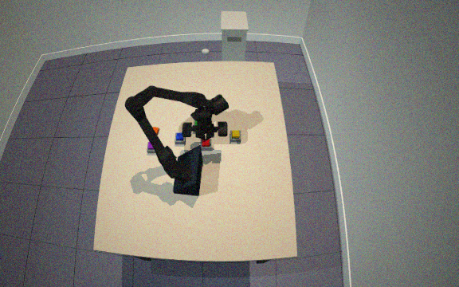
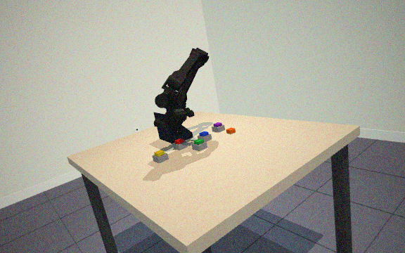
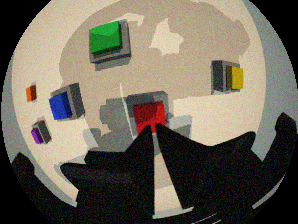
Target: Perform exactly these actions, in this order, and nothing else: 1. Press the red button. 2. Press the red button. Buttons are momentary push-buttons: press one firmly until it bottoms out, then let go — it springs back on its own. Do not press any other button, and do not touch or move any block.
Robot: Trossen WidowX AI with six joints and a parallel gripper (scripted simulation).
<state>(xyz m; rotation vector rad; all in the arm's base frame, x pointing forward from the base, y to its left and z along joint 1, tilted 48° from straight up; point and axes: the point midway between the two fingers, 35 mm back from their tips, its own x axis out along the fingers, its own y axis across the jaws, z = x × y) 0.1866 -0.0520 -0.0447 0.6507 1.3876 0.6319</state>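
Right now my gripper tip is 3 cm above the red button. The rest, counted from my gripper tip: green button: 10 cm ahead, 4 cm to the left, 3 cm below; yellow button: 13 cm to the right, 4 cm ahead, 3 cm below; blue button: 12 cm to the left, 3 cm below, 3 cm ahead.
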